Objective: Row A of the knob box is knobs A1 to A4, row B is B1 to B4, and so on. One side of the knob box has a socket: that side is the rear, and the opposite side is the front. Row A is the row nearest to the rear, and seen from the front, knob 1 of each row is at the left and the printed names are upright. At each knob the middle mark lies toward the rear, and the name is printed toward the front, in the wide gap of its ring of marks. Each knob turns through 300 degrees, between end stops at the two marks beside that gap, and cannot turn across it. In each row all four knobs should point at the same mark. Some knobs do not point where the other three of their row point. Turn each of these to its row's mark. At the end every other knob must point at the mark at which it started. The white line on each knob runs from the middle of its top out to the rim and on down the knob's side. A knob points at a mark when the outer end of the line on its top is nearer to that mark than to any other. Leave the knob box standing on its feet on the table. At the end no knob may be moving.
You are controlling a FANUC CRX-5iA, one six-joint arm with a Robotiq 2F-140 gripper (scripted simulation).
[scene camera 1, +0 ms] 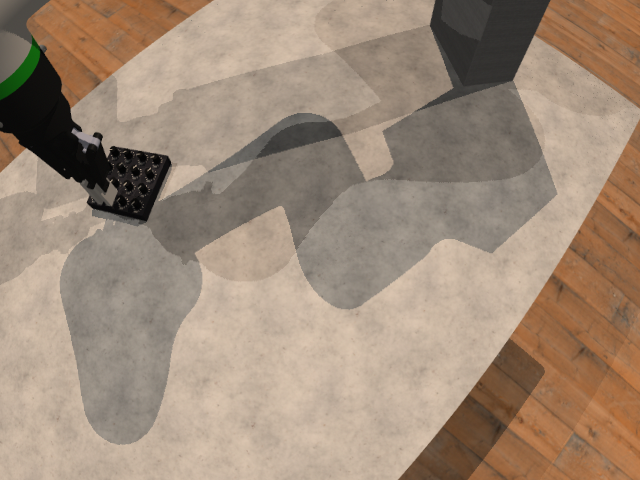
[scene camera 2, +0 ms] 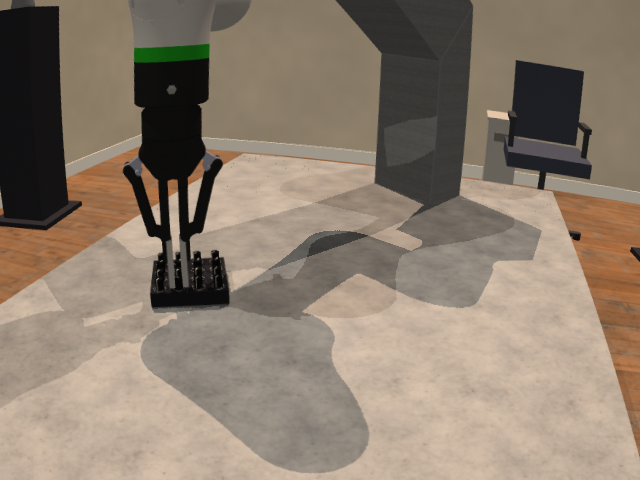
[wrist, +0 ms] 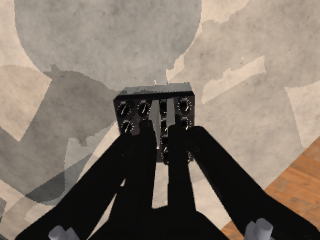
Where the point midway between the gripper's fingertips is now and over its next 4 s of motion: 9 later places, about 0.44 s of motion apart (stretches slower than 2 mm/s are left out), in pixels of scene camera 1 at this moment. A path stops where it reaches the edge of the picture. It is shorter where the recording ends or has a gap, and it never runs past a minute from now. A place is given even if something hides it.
My gripper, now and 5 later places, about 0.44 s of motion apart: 107,197; 105,194; 98,186; 94,182; 76,159; 60,140
